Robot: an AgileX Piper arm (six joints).
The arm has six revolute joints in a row. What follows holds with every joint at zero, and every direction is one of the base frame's.
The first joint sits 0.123 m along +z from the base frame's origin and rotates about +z.
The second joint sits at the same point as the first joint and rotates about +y.
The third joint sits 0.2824 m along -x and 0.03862 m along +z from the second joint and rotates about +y.
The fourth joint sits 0.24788 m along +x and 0.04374 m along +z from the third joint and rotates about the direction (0.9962, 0, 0.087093).
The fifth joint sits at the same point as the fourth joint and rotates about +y.
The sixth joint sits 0.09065 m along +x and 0.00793 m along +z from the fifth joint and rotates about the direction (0.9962, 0, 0.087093).
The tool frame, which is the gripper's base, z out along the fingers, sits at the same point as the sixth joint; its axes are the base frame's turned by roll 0, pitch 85 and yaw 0 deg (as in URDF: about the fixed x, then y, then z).
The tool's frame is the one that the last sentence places.
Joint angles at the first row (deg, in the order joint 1, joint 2, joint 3, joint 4, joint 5, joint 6):
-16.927, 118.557, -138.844, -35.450, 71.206, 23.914
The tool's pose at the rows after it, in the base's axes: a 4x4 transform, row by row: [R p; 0 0 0 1], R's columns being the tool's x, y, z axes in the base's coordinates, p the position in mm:
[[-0.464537 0.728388 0.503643 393.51], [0.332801 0.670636 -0.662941 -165.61], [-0.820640 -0.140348 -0.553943 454.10], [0 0 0 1]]
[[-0.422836 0.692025 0.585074 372.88], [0.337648 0.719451 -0.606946 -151.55], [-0.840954 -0.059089 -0.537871 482.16], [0 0 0 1]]
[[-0.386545 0.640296 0.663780 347.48], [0.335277 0.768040 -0.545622 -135.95], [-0.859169 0.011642 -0.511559 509.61], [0 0 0 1]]
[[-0.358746 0.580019 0.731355 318.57], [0.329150 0.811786 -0.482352 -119.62], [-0.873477 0.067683 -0.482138 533.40], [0 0 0 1]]
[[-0.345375 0.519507 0.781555 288.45], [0.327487 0.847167 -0.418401 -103.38], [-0.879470 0.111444 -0.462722 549.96], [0 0 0 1]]
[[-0.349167 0.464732 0.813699 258.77], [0.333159 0.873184 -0.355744 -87.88], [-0.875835 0.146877 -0.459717 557.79], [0 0 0 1]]
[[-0.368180 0.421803 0.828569 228.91], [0.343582 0.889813 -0.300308 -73.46], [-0.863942 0.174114 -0.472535 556.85], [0 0 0 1]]
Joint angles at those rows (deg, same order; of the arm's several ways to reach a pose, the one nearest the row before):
-16.848, 115.439, -140.073, -30.943, 71.815, 22.765
-16.770, 111.368, -140.590, -25.659, 72.212, 21.115
-16.732, 106.515, -140.047, -20.339, 72.454, 19.226
-16.725, 101.020, -138.137, -15.280, 72.593, 17.325
-16.726, 95.008, -134.401, -10.607, 72.712, 15.756
-16.725, 88.607, -128.794, -6.401, 72.827, 14.596
-16.727, 81.676, -121.321, -2.946, 72.902, 13.773

